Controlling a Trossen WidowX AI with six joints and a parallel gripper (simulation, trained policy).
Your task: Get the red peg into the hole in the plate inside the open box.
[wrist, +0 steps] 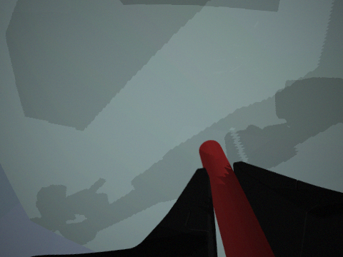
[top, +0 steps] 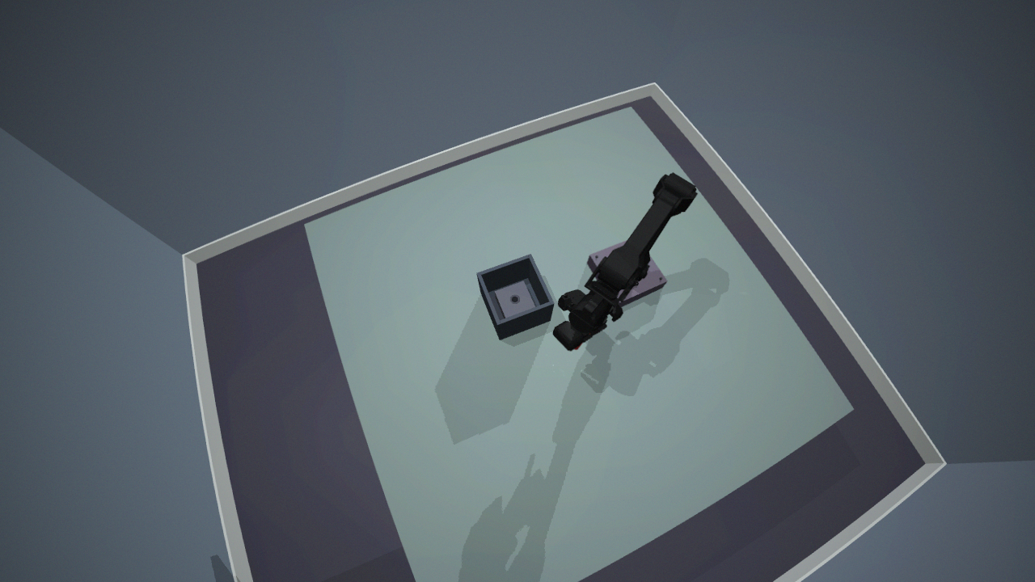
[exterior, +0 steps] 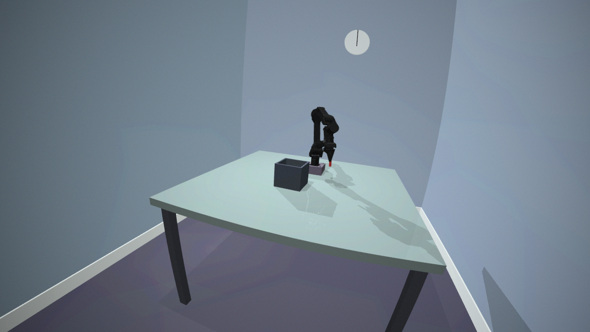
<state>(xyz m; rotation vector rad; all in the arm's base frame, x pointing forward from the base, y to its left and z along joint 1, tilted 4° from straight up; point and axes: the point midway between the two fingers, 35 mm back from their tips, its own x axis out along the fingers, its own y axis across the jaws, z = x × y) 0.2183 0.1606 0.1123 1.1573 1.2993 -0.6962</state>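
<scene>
Now: the pale plate 11 cm ahead of my gripper tip, 19 cm to the right of it and 11 cm below it. Also, from my gripper tip: red peg: 1 cm above.
</scene>
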